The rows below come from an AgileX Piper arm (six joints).
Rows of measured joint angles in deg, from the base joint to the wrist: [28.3 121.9 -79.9 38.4 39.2 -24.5]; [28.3 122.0 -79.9 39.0 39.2 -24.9]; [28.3 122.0 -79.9 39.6 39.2 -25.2]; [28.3 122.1 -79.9 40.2 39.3 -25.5]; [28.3 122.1 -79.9 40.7 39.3 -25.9]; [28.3 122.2 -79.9 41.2 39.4 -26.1]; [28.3 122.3 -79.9 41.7 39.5 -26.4]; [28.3 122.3 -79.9 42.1 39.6 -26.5]
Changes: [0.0 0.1 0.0 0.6 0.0 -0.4]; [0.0 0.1 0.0 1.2 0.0 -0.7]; [0.0 0.2 0.0 1.8 0.1 -1.0]; [0.0 0.2 0.0 2.3 0.1 -1.4]; [0.0 0.3 0.0 2.8 0.2 -1.6]; [0.0 0.4 0.0 3.3 0.3 -1.9]; [0.0 0.4 0.0 3.7 0.4 -2.0]
